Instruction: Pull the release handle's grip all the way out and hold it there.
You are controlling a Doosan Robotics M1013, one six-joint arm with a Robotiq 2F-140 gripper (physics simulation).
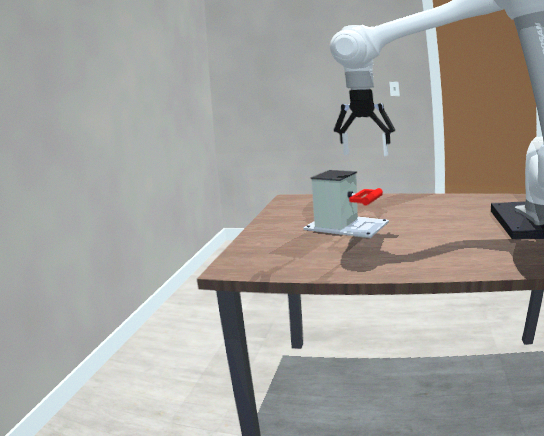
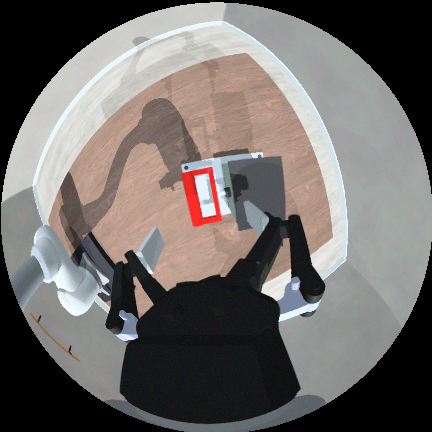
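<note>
The release handle's red grip [image 1: 371, 199] [image 2: 189, 200] is a rectangular loop. It sticks out level from the side of a pale green box [image 1: 330, 204] [image 2: 230, 186] with a dark top, toward the robot's base. A short black collar [image 1: 351, 194] sits where the handle meets the box. The box stands on a light base plate [image 1: 345, 231] [image 2: 201, 163]. My gripper [image 1: 365, 150] [image 2: 201, 223] is wide open and empty, pointing down. It hangs above the box and the grip, touching neither; its two pale fingertips are far apart.
The wooden table [image 1: 280, 270] [image 2: 135, 200] carries the base plate near its far left part. The robot's base stands on a black mounting plate [image 1: 505, 220] at the right. Grey walls [image 1: 110, 125] stand behind and to the left, and a brown door [image 1: 485, 110] is at the back right.
</note>
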